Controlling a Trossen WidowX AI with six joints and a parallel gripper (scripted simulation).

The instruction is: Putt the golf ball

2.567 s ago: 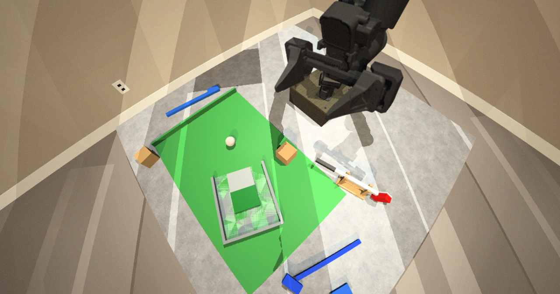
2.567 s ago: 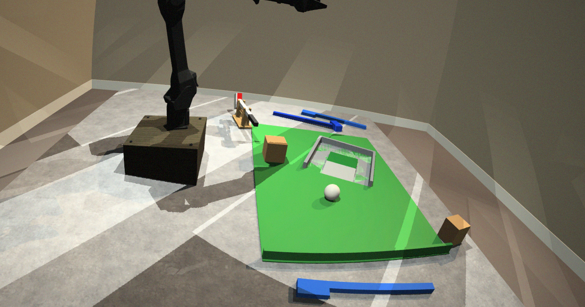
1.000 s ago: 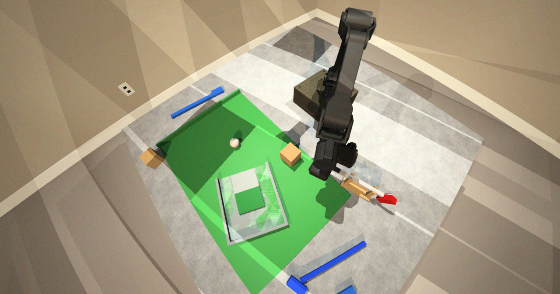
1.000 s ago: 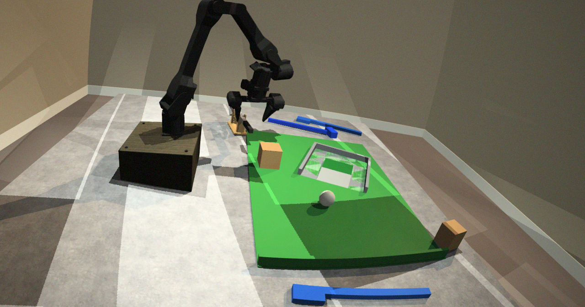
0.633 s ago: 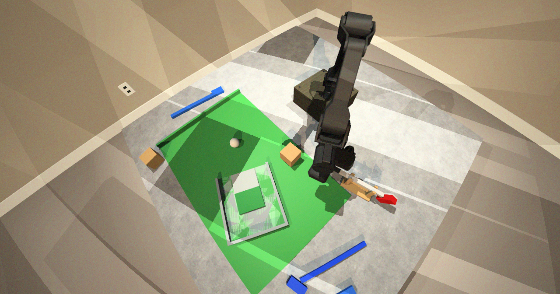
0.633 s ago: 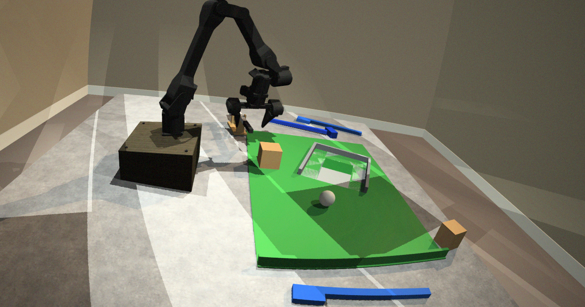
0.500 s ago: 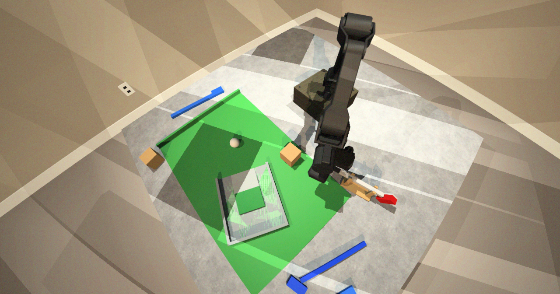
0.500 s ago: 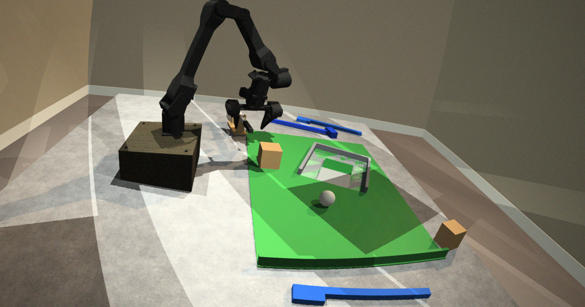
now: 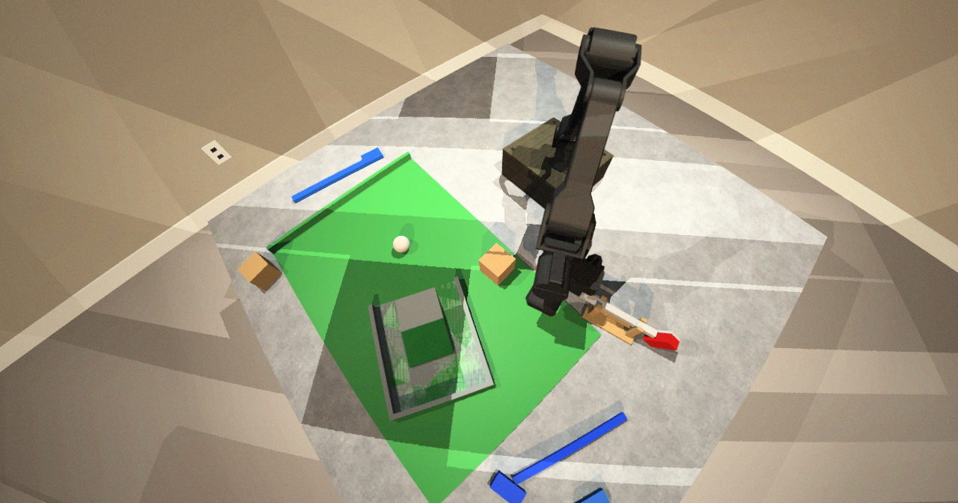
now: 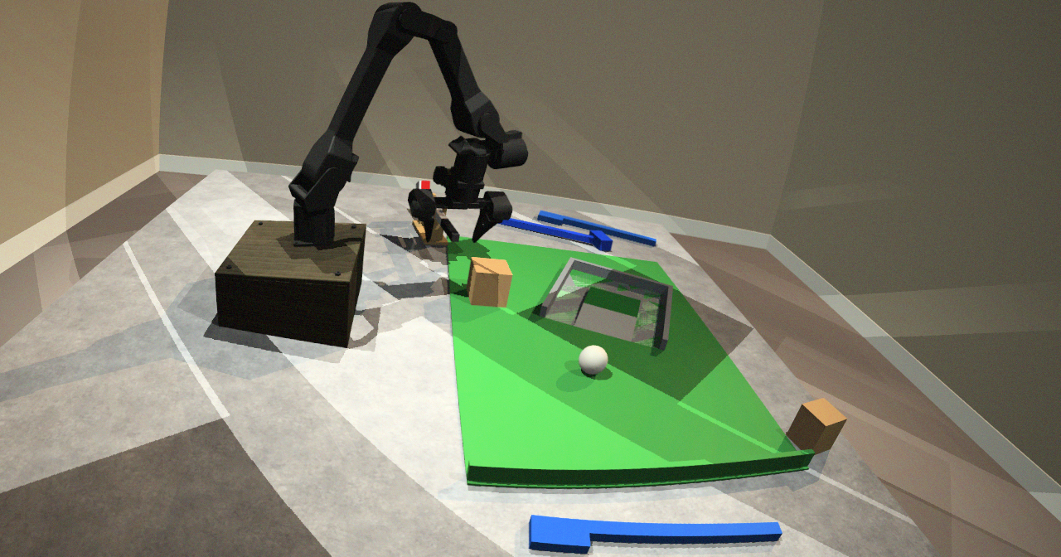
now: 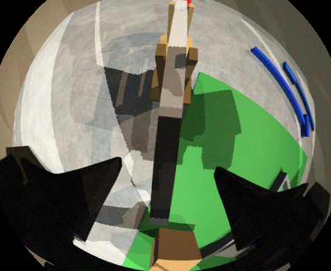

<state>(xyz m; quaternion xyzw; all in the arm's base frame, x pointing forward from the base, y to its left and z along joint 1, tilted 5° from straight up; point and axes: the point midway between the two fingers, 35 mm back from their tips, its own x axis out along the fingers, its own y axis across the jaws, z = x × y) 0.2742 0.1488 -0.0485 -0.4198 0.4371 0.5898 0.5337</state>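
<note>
The red putter is 110 mm to the left of my gripper tip, 20 mm above it and 10 mm behind it. Also, from my gripper tip: white golf ball 390 mm to the right, 120 mm ahead, 20 mm below; wooden rack 130 mm to the left, 10 mm behind; green mat 280 mm to the right, 190 mm ahead, 40 mm below.
</note>
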